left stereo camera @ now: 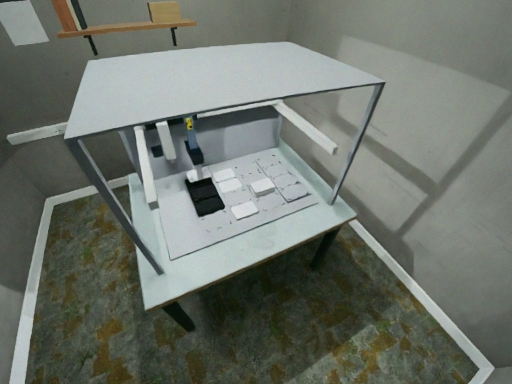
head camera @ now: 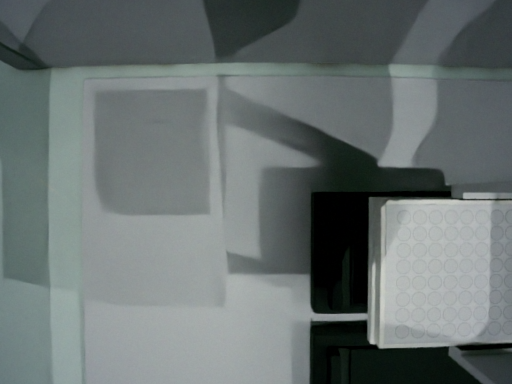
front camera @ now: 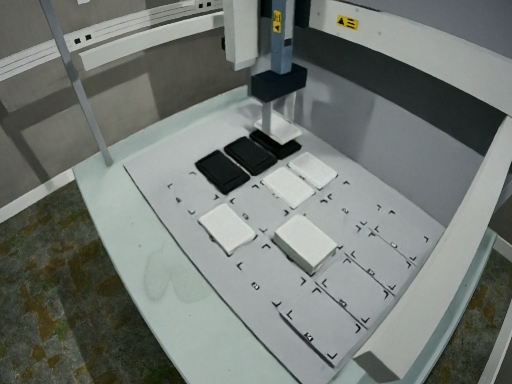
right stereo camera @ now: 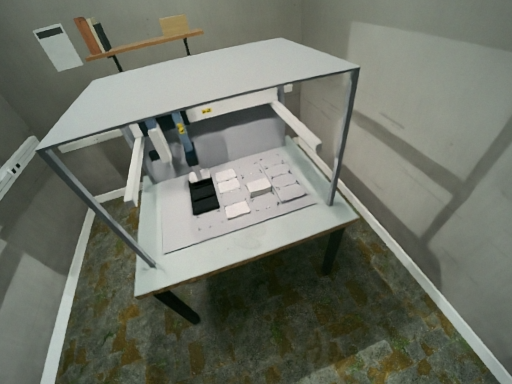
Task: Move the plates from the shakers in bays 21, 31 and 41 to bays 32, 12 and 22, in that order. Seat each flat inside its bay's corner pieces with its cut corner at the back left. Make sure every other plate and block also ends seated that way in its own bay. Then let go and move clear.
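Places are measured from the robot's base along level axes (x ahead, y up, z right), in centimetres.
Pixels of known places: gripper, fingertip midpoint: (left stereo camera: pixel 198 174) (head camera: pixel 480 270) (front camera: pixel 277 127) (right stereo camera: pixel 199 175); robot's base at its link origin: (left stereo camera: pixel 207 231) (front camera: pixel 168 186) (right stereo camera: pixel 199 229).
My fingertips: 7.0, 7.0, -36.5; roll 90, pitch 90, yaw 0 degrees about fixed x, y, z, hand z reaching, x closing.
Note:
Ahead of a thing's pixels: the offset from my fingertips to its top centre, as dx, dy, dz. "spot": to the spot under its first point.
My gripper (front camera: pixel 278 126) (head camera: pixel 492 273) is shut on a white plate {+0.0, +0.7, +0.0} (front camera: pixel 285 131) (head camera: pixel 440 272), held level above the black shaker {-1.0, -3.9, +0.0} (front camera: pixel 287 151) (head camera: pixel 337 250) in bay 41. Its right end lies outside the head view; its cut corner cannot be made out. The shakers in bay 31 {-1.0, -3.9, +10.7} (front camera: pixel 250 155) (head camera: pixel 400 367) and bay 21 {-1.0, -3.9, +21.4} (front camera: pixel 222 171) (left stereo camera: pixel 210 204) are bare. One white plate {+15.8, -5.6, +10.8} (front camera: pixel 288 186) (left stereo camera: pixel 230 186) lies in bay 32 and another {+15.8, -5.6, +32.2} (front camera: pixel 227 227) (left stereo camera: pixel 245 210) in bay 12, both looking flat. Bay 22 {spot: +15.3, -7.0, +21.6} (front camera: pixel 257 206), between them, holds no plate.
A white plate {+15.8, -5.6, +0.1} (front camera: pixel 312 170) (left stereo camera: pixel 224 174) lies in bay 42, behind bay 32. A thick white block {+32.2, -2.8, +21.5} (front camera: pixel 305 240) (left stereo camera: pixel 262 187) (right stereo camera: pixel 259 187) stands right of bay 22. The parked pipetting stage (front camera: pixel 242 32) hangs left of the gripper column. A white rail (front camera: pixel 440 260) runs along the right side.

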